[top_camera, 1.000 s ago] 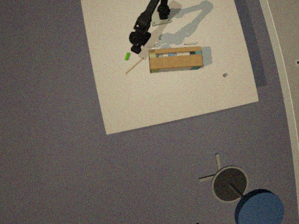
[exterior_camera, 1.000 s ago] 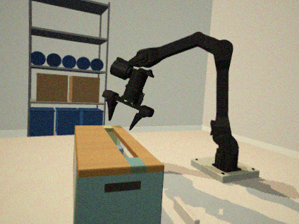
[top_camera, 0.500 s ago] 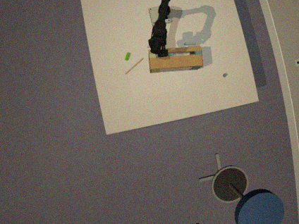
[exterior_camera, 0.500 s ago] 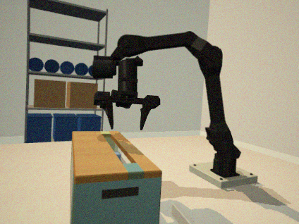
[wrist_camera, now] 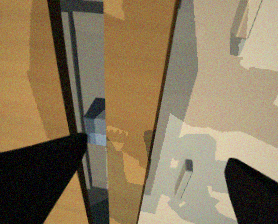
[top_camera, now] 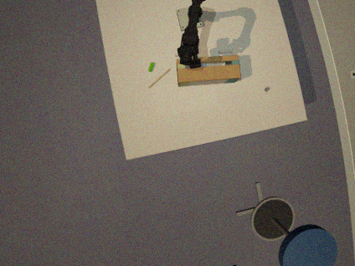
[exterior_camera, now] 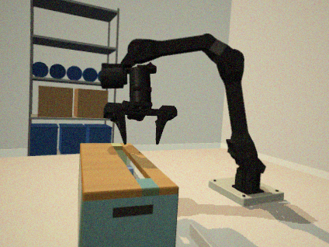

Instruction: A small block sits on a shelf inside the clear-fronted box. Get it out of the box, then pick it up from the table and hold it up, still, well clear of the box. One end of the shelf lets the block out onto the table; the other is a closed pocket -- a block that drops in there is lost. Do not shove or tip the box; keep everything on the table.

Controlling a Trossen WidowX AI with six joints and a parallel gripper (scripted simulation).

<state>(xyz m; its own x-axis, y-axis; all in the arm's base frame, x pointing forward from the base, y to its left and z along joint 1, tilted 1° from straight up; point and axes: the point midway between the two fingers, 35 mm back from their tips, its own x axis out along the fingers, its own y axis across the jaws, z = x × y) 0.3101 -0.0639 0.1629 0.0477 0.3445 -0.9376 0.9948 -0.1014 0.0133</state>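
Now: the bluish block 5 cm ahead of my gripper tip, 3 cm to the left of it and 6 cm below it. Also, from my gripper tip: thin wooden stick 5 cm ahead, 26 cm to the right, 14 cm below; then box 4 cm ahead, 6 cm to the left, 9 cm below; then small grey object 25 cm ahead, 46 cm to the left, 14 cm below.
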